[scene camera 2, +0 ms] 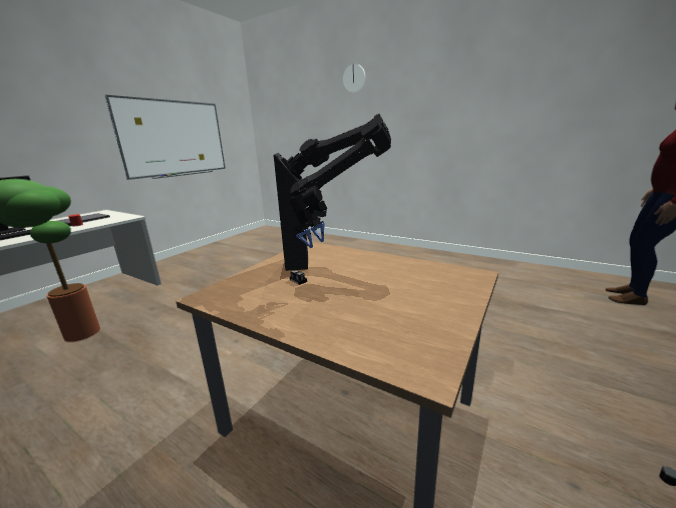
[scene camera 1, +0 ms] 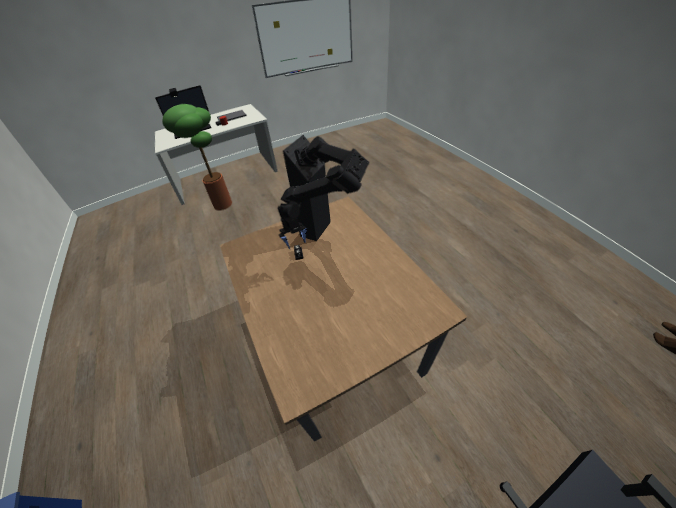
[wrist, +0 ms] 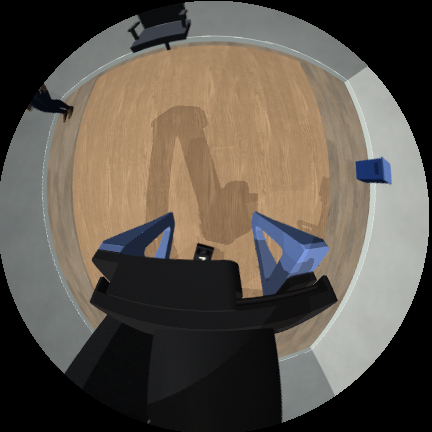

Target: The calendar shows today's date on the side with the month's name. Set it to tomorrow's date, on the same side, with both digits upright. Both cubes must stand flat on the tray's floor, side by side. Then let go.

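Observation:
The calendar is a small dark object with pale marks, standing on the table near the robot's base. It is too small in these views to read the digits or the month, or to tell the cubes from the tray. In the wrist view its lower part is hidden behind the gripper's black body. My gripper has blue fingers. It is open and empty, and hangs above the table close to the calendar. In the wrist view the calendar shows between and below the fingertips.
The wooden table bears the arm's shadow. The black robot column stands at the table's edge, close behind the calendar. A white desk and a potted plant stand beyond the table.

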